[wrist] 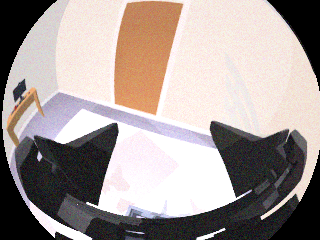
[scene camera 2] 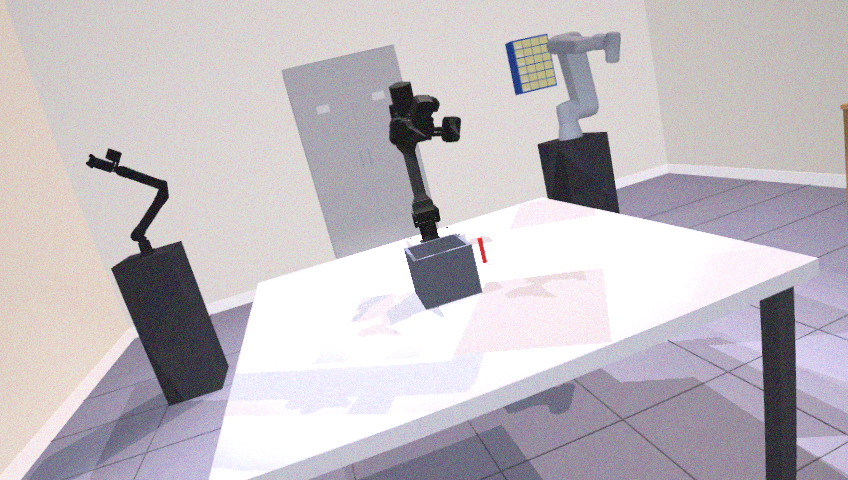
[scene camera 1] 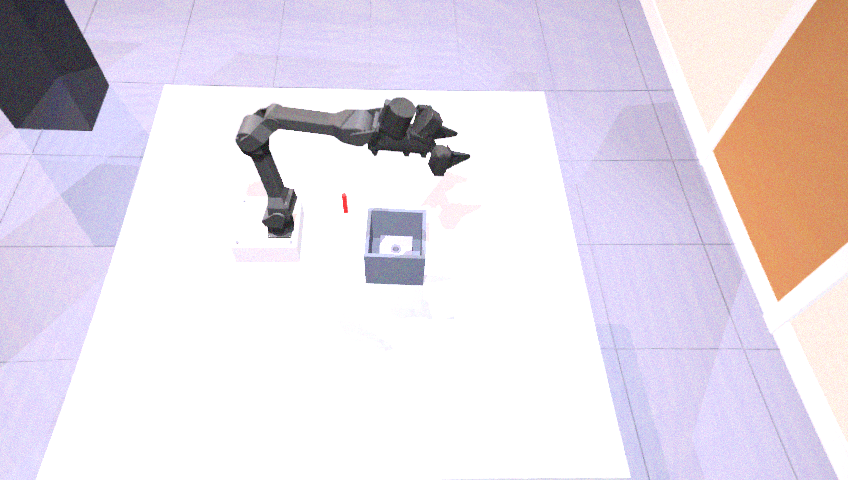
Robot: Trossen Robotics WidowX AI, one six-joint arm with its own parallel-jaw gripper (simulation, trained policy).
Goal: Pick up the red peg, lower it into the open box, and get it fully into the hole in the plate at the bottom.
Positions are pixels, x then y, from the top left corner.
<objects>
My gripper shows in the wrist view (165, 126), in scene camera 2 and in scene camera 1. One and the same spot on my gripper: (scene camera 1: 443, 132) is (scene camera 2: 452, 133).
</objects>
